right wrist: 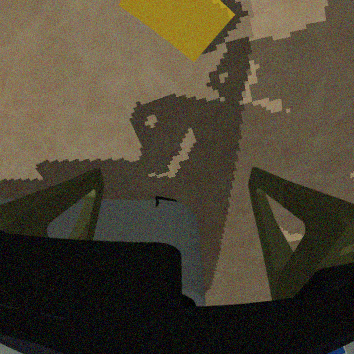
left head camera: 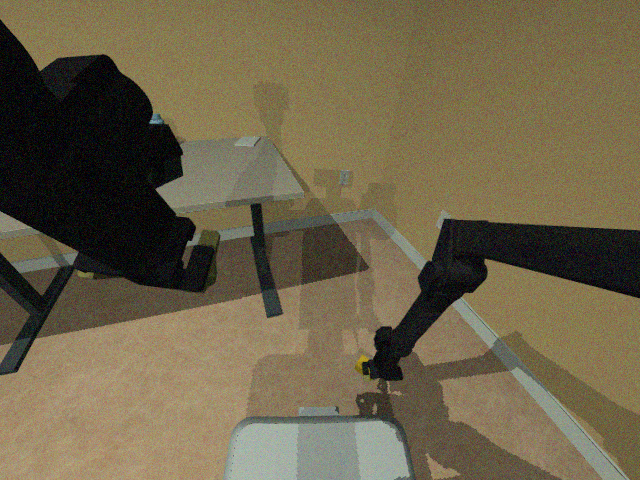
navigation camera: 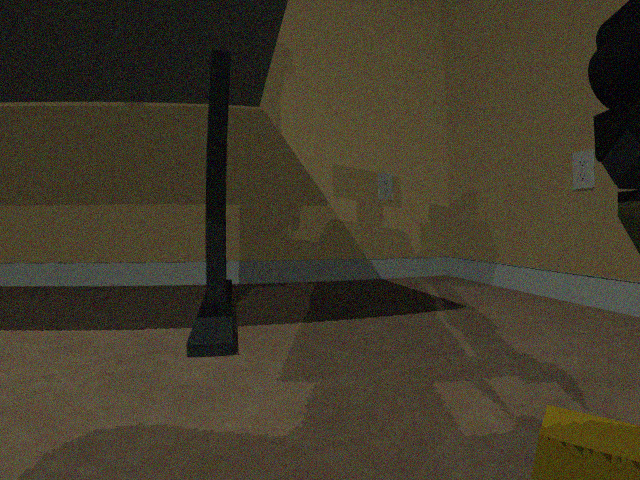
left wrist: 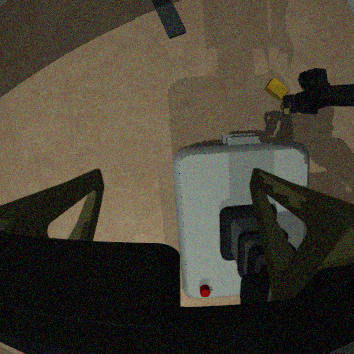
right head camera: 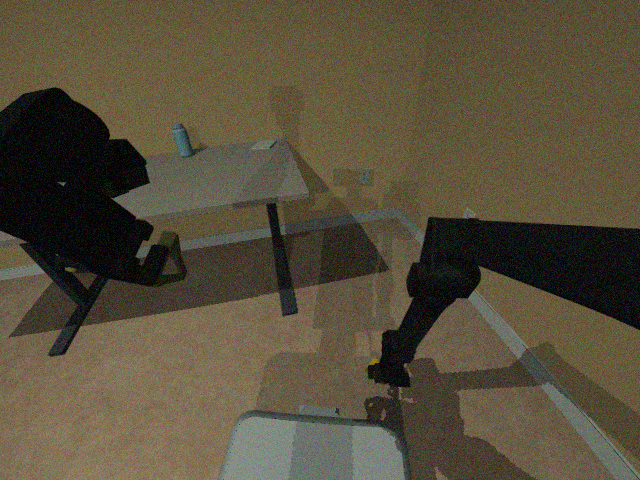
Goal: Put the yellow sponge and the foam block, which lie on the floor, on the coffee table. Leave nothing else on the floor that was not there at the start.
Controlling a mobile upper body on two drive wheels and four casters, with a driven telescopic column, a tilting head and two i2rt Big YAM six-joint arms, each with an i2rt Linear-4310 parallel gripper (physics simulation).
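Frame: origin at the left arm's base, x down, y left, z ahead, level; metres.
Where they show: left gripper, fingertip midpoint: [left head camera: 179, 274] [left wrist: 176, 176] [right head camera: 156, 271]; right gripper, fingertip midpoint: [right wrist: 175, 175] [left head camera: 377, 379] [left wrist: 290, 107] [right head camera: 384, 384].
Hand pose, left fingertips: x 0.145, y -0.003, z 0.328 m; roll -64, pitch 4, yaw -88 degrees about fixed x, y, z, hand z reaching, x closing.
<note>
Each offset is from my left fingertips to the top centre of the thing. Level surfaces: height alone.
The yellow sponge @(dx +0.815, dy -0.455, dz +0.237 m) [left head camera: 360, 364] [right head camera: 372, 363] [left wrist: 276, 89] [right wrist: 182, 25] [navigation camera: 586, 444] lies on the floor in front of the robot's base, partly cut off in the right wrist and navigation views. My right gripper [left wrist: 290, 107] [right wrist: 175, 175] is open and empty, low beside the sponge; in the right wrist view the sponge lies beyond the fingertips, not between them. My left gripper [left wrist: 176, 176] is open and empty, raised well above the floor over the front of the base. The foam block does not show. I cannot tell whether the table in view is the coffee table.
The grey-topped table @(dx +0.140 m) [left head camera: 206, 170] [right head camera: 217, 180] has dark legs [left head camera: 261, 258] [right head camera: 281, 258] [navigation camera: 217, 180]; a blue bottle @(dx -0.025, dy +0.559, dz +0.969 m) [right head camera: 182, 140] and a flat white item @(dx +0.130, dy +0.162, dz +1.114 m) [left head camera: 248, 141] [right head camera: 264, 145] are on it. Walls meet in a corner behind. The robot's white base [left head camera: 268, 449] [right head camera: 263, 449] [left wrist: 200, 200] is nearby.
</note>
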